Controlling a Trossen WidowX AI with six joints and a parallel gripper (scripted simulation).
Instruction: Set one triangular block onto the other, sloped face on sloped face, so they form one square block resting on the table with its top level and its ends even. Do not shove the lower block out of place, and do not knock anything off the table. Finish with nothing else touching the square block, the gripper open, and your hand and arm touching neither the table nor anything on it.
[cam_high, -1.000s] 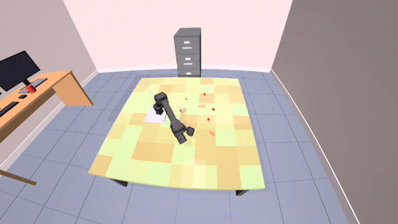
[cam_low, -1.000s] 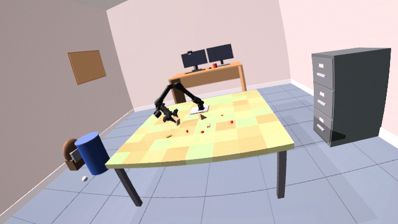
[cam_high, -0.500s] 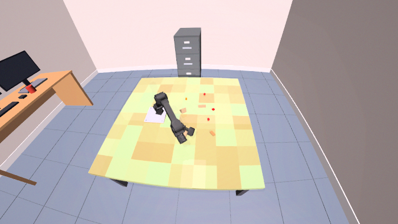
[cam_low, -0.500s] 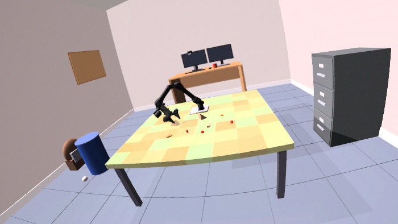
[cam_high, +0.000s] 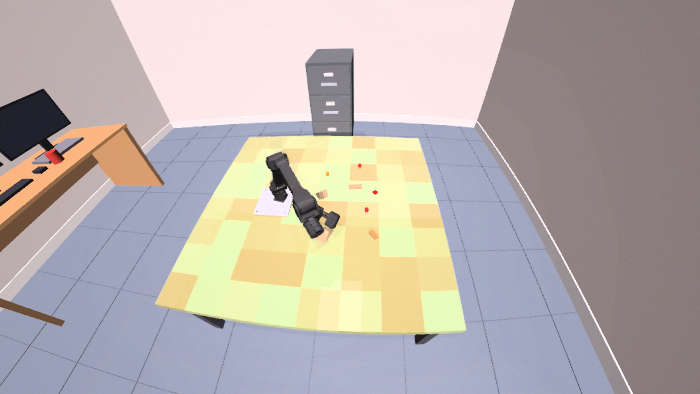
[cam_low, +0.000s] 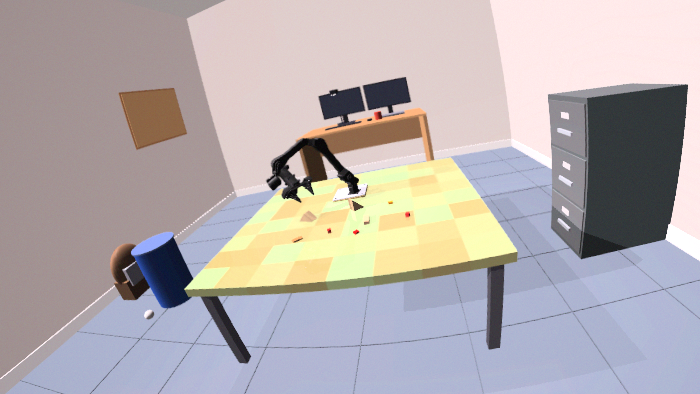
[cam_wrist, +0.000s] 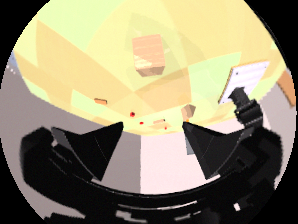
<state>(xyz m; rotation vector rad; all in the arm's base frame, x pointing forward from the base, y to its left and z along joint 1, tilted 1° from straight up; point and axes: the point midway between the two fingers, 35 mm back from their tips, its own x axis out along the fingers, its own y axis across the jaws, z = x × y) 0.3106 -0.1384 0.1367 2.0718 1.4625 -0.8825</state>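
Now: gripper tip 1 cm past the triangular block, 4 cm to the left of it and 10 cm above it. Also, from my gripper tip: small tan block: 5 cm ahead, 30 cm to the left, 11 cm below.
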